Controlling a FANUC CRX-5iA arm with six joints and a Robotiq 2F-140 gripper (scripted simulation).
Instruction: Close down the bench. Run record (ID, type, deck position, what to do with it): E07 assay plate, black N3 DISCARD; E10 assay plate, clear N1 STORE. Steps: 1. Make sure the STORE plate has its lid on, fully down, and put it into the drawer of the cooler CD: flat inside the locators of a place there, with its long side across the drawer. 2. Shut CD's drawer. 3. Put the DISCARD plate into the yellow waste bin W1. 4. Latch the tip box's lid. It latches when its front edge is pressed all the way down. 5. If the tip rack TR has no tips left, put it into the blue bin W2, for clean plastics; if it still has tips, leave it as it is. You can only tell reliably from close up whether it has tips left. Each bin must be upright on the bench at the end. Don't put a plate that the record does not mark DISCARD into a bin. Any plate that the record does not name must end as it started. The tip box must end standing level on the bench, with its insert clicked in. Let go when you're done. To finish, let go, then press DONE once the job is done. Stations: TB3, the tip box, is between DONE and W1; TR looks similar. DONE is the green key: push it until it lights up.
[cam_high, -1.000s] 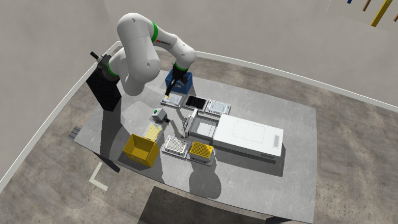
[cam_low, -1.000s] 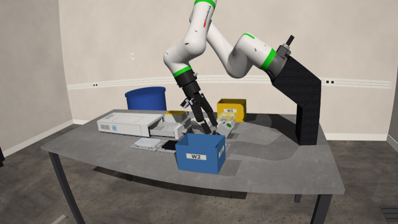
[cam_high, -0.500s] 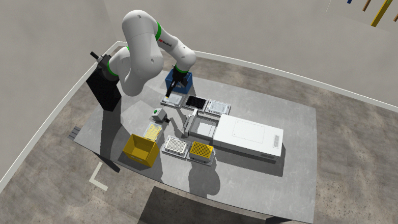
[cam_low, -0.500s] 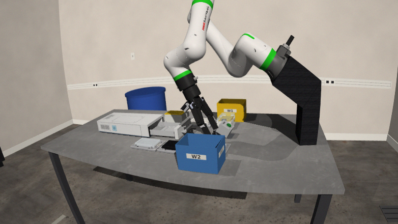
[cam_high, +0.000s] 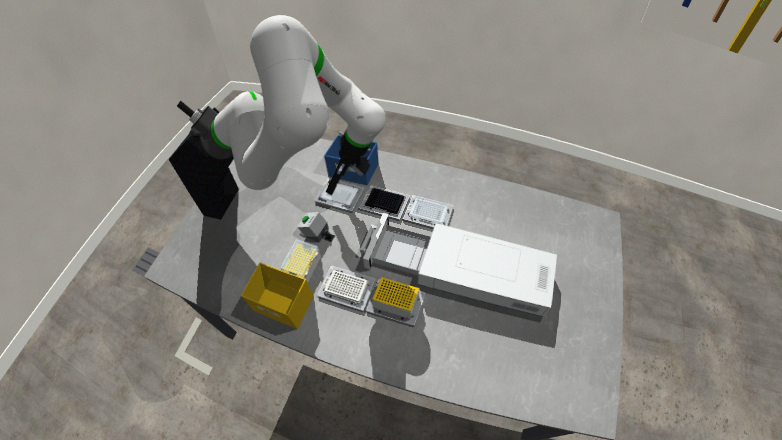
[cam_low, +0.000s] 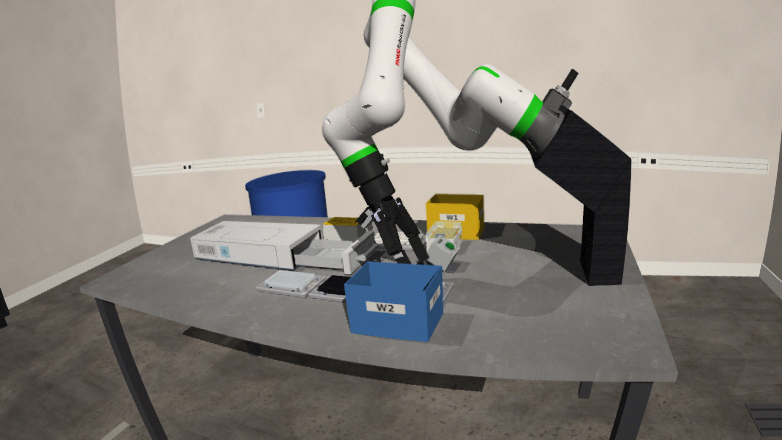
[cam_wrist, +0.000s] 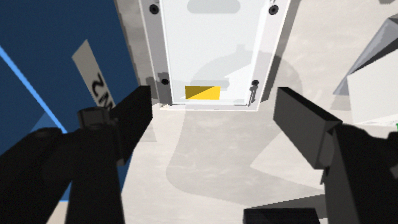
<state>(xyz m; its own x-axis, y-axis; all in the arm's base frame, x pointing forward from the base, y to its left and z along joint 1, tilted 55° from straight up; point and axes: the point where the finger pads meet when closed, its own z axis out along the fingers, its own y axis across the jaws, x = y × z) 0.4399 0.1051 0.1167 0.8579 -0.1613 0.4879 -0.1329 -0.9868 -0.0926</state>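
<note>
Now: the clear lid 80 mm below my hand. Round my hand: green DONE key: 170 mm to the right, 80 mm behind, 30 mm below; then black assay plate: 180 mm ahead, 80 mm below, 20 mm to the right; then blue bin W2: 150 mm to the left, 60 mm below, 30 mm ahead.
</note>
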